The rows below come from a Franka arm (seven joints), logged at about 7 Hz.
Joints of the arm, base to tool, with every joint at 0 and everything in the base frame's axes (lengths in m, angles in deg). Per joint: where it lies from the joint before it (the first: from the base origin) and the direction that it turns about. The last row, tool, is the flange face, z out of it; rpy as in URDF.
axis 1: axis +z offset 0 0 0.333
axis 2: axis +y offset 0 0 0
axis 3: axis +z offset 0 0 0.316
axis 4: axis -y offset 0.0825 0 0
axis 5: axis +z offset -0.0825 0 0.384
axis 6: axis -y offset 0 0 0
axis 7: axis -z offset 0.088 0 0
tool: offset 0 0 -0.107 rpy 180 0 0
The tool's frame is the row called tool.
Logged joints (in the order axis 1, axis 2, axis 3, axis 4, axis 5, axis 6, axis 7), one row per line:
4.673 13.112 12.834 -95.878 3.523 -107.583 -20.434
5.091 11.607 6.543 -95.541 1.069 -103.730 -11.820
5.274 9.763 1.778 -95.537 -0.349 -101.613 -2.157
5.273 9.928 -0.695 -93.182 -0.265 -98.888 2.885
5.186 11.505 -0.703 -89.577 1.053 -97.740 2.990
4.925 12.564 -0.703 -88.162 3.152 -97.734 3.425
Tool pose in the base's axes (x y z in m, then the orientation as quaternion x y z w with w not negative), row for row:
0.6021 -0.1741 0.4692 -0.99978 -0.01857 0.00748 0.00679
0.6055 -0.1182 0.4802 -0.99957 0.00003 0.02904 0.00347
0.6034 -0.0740 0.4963 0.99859 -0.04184 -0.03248 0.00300
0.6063 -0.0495 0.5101 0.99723 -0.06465 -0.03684 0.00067
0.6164 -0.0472 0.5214 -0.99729 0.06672 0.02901 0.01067
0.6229 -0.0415 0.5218 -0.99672 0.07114 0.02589 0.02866
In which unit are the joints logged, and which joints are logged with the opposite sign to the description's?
The joints are logged in degrees. Opposite sign: axis 1, axis 3, axis 6.
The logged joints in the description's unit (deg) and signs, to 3 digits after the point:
-4.673 13.112 -12.834 -95.878 3.523 107.583 -20.434
-5.091 11.607 -6.543 -95.541 1.069 103.730 -11.820
-5.274 9.763 -1.778 -95.537 -0.349 101.613 -2.157
-5.273 9.928 0.695 -93.182 -0.265 98.888 2.885
-5.186 11.505 0.703 -89.577 1.053 97.740 2.990
-4.925 12.564 0.703 -88.162 3.152 97.734 3.425

